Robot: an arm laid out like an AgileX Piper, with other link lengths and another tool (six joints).
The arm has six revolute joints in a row. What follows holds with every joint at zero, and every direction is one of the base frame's. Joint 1 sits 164.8 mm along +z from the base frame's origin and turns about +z. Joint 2 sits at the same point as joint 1 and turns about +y. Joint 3 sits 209 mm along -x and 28.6 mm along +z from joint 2 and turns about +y. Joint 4 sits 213.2 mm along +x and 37.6 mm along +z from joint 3 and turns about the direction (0.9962, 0, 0.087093). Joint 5 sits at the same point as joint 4 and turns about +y. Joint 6 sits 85.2 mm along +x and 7.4 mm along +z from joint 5 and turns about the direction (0.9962, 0, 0.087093). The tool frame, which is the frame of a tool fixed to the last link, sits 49 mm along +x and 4 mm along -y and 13.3 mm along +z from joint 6; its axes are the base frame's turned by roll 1.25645, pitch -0.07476 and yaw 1.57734 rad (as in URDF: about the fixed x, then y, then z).
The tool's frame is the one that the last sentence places.
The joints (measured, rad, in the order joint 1, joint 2, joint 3, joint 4, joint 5, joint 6), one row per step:
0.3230 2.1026 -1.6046 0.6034 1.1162 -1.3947
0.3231 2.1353 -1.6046 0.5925 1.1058 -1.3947
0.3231 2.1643 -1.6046 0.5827 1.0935 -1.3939
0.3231 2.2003 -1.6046 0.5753 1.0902 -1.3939
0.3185 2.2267 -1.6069 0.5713 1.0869 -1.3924
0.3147 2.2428 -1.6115 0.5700 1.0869 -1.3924
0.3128 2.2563 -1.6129 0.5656 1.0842 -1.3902
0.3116 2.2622 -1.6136 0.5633 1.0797 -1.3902
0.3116 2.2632 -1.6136 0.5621 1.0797 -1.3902
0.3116 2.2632 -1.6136 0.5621 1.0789 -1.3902
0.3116 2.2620 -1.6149 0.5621 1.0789 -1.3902
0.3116 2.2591 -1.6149 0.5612 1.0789 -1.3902
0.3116 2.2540 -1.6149 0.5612 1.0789 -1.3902
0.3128 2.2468 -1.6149 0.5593 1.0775 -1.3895
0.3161 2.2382 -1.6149 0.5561 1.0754 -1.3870
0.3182 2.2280 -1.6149 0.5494 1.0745 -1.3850
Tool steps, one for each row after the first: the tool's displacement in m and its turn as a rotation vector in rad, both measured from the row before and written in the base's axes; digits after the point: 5 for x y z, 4 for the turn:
0.00075 -0.00119 -0.01243 -0.0194 0.0189 -0.0007
0.00077 -0.00120 -0.01106 -0.0172 0.0144 -0.0025
-0.00110 -0.00123 -0.01336 -0.0175 0.0292 0.0019
0.00031 -0.00216 -0.00921 -0.0110 0.0196 -0.0055
0.00062 -0.00135 -0.00487 -0.0046 0.0106 -0.0031
0.00010 -0.00123 -0.00482 -0.0076 0.0090 -0.0028
0.00054 -0.00067 -0.00215 -0.0035 0.0003 -0.0020
-0.00008 -0.00014 -0.00043 -0.0013 0.0006 0.0006
0.00011 0.00000 -0.00001 0.0000 -0.0007 -0.0004
0.00035 0.00011 0.00069 0.0008 -0.0024 0.0000
0.00019 -0.00003 0.00098 0.0002 -0.0030 0.0005
0.00034 0.00011 0.00182 0.0016 -0.0049 0.0000
0.00044 0.00035 0.00244 0.0006 -0.0083 0.0009
0.00025 0.00090 0.00286 -0.0002 -0.0098 0.0018
0.00035 0.00019 0.00325 -0.0025 -0.0114 0.0033

